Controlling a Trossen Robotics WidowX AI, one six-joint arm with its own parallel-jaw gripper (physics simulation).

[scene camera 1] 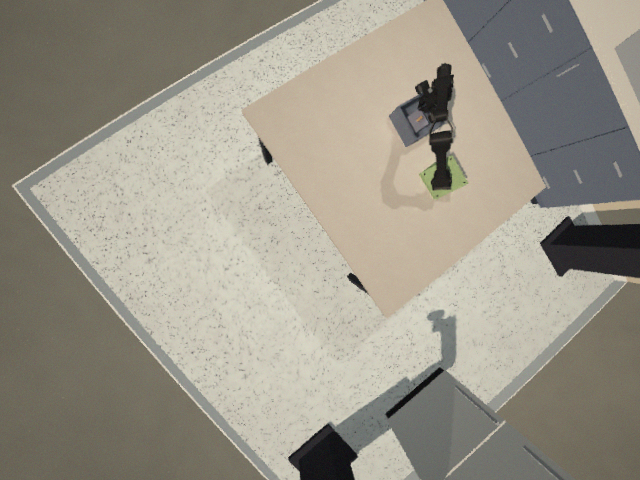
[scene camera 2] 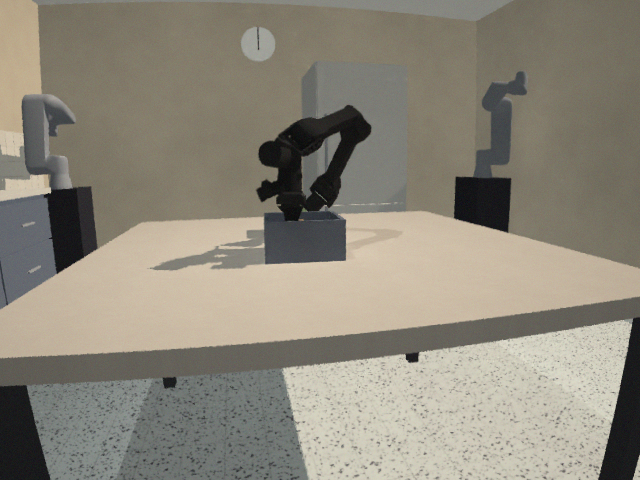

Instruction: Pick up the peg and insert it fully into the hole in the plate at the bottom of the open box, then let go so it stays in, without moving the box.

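Frame: origin at the arm's base, x ahead, y left, z up, level; millimetres.
Seen in the pictures: gripper, between the fingertips: [scene camera 1: 418,109] [scene camera 2: 290,234]; arm's base, origin of its link: [scene camera 1: 442,180] [scene camera 2: 306,211].
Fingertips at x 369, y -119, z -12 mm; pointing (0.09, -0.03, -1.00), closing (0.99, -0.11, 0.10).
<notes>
Pixels of each thing's top centre, then the offset from my fingertips to it. Level surfaces: height alone.
- open blue-grey box, centre of its top: [scene camera 2: 301,215] [scene camera 1: 421,114] 40 mm up, 36 mm back, 36 mm left
- small orange peg, centre of its top: [scene camera 2: 301,219] [scene camera 1: 421,117] 30 mm up, 43 mm back, 36 mm left
- beige table, height of its surface: 58 mm down
The open blue-grey box [scene camera 1: 404,130] [scene camera 2: 305,240] stands on the table; its near wall hides its inside in scene camera 2. In scene camera 1 part of its grey bottom shows, but the hole cannot be made out. The small orange peg [scene camera 1: 419,118] [scene camera 2: 301,220] shows beside the fingertips, within the box's outline from above and just above the near rim from the side. My black gripper [scene camera 1: 425,107] [scene camera 2: 292,218] points down into the box, its fingertips partly hidden by the wall and the arm. It appears shut on the peg, which sticks out sideways.
The arm's base stands on a green mat [scene camera 1: 458,178] beside the box. The box and mat are on the beige table [scene camera 1: 330,155] [scene camera 2: 310,304]. Blue cabinets [scene camera 1: 547,103] [scene camera 2: 25,242] stand along one side. A grey fridge [scene camera 2: 374,129] is behind the arm.
</notes>
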